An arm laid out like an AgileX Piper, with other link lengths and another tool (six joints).
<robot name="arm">
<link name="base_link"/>
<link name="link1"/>
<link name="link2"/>
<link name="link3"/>
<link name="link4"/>
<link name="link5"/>
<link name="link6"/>
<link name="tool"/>
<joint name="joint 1" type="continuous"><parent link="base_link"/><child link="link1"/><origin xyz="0 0 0.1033" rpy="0 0 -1.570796"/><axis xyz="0 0 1"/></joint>
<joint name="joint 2" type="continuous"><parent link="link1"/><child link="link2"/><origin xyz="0 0 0" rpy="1.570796 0 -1.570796"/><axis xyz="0 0 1"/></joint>
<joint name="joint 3" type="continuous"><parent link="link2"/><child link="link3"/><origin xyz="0.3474 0.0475 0" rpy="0 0 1.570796"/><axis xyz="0 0 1"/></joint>
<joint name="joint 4" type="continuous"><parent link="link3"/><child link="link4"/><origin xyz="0.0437 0.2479 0" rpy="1.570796 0 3.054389"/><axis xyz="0 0 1"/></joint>
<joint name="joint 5" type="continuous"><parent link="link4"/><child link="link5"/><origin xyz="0 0 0" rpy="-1.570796 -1.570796 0"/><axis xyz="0 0 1"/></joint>
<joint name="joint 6" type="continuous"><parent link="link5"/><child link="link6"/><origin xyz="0.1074 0 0" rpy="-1.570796 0 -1.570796"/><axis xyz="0 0 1"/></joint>
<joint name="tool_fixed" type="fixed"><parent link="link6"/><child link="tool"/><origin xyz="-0.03 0.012 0.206" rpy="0 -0.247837 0.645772"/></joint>
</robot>
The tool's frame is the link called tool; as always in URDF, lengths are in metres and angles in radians. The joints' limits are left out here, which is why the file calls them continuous.
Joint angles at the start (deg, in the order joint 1, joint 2, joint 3, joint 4, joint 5, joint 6):
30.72, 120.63, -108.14, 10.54, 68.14, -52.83
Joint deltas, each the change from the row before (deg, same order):
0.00, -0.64, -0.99, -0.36, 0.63, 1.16
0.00, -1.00, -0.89, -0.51, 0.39, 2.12
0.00, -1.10, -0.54, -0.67, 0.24, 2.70
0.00, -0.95, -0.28, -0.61, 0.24, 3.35
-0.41, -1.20, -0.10, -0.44, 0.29, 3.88
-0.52, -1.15, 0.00, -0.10, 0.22, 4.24
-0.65, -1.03, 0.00, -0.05, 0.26, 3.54
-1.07, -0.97, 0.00, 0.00, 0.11, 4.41
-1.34, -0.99, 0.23, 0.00, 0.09, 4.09
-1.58, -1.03, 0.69, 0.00, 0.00, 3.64
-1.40, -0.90, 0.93, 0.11, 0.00, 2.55
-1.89, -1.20, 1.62, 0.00, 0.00, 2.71
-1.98, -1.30, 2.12, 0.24, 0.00, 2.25
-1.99, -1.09, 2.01, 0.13, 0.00, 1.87
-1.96, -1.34, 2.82, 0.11, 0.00, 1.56
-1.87, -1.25, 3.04, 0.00, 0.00, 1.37
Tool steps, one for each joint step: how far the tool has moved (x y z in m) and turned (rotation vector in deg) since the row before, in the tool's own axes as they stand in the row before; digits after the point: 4 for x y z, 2 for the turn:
0.0019, 0.0007, -0.0106, -0.28, 0.88, 0.85
0.0022, 0.0011, -0.0137, -0.27, 1.35, 1.75
0.0008, 0.0015, -0.0129, -0.22, 1.25, 2.34
-0.0009, 0.0010, -0.0100, 0.11, 0.89, 3.03
-0.0023, 0.0035, -0.0116, 0.41, 1.01, 3.96
-0.0024, 0.0026, -0.0106, 0.89, 0.99, 4.46
-0.0020, 0.0038, -0.0096, 0.80, 0.86, 3.91
-0.0009, 0.0069, -0.0097, 1.07, 1.03, 5.16
-0.0008, 0.0094, -0.0093, 0.98, 0.93, 5.13
-0.0012, 0.0121, -0.0079, 0.80, 0.69, 4.99
-0.0018, 0.0110, -0.0053, 0.57, 0.30, 3.83
-0.0030, 0.0166, -0.0055, 0.35, 0.13, 4.53
-0.0047, 0.0174, -0.0038, 0.32, -0.26, 4.30
-0.0032, 0.0180, -0.0027, 0.10, -0.28, 3.96
-0.0066, 0.0201, -0.0007, -0.21, -0.74, 3.78
-0.0073, 0.0210, 0.0014, -0.47, -0.97, 3.59

